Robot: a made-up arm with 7 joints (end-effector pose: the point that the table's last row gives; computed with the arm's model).
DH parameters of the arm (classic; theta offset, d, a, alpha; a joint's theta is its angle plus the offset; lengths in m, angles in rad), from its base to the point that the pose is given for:
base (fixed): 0 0.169 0 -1.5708
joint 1: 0 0.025 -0.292 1.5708
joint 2: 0 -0.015 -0.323 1.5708
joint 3: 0 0.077 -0.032 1.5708
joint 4: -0.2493 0 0.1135 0
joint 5: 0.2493 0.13 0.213 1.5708
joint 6: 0 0.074 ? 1.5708
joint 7: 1.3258 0 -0.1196 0
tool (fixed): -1.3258 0.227 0 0
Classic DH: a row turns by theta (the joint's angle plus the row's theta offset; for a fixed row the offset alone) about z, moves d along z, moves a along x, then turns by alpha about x.
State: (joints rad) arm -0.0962 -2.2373 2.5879 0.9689 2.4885 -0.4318 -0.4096
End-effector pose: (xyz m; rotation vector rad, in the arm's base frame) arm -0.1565 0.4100 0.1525 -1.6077 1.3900 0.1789
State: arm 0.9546 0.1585 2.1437 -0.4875 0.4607 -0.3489 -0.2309
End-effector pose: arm -0.3727 -0.0708 0.7470 0.3377 -1.5108 -0.1826
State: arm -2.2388 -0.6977 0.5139 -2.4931 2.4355 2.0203 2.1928
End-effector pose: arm 0.2276 0.0876 0.0949 -0.4112 -1.1148 2.1588
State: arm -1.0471 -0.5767 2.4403 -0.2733 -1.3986 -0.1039 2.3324
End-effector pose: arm -0.0956 0.3669 -0.2960 -2.1839 1.5832 -0.1814
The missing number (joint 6, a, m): -0.058
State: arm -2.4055 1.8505 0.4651 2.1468 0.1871 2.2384 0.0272
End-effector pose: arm 0.0115 -0.4145 0.6712 0.0699 0.0714 0.6474
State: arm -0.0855 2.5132 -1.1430 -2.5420 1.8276 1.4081 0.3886
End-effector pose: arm -0.1672 -0.3108 -0.0793 2.1777 -1.0887 -0.7385
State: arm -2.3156 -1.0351 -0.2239 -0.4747 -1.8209 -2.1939 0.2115
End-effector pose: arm 0.5165 0.3647 0.0954 -0.0234 1.4525 -1.2499
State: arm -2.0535 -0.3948 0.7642 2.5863 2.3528 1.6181 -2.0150
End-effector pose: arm 0.3729 0.4817 -0.2916 0.5115 -1.5096 -2.5286
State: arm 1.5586 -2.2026 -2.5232 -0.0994 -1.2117 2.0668 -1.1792
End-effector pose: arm -0.0285 0.1520 -0.1977 1.7513 2.2402 0.0906
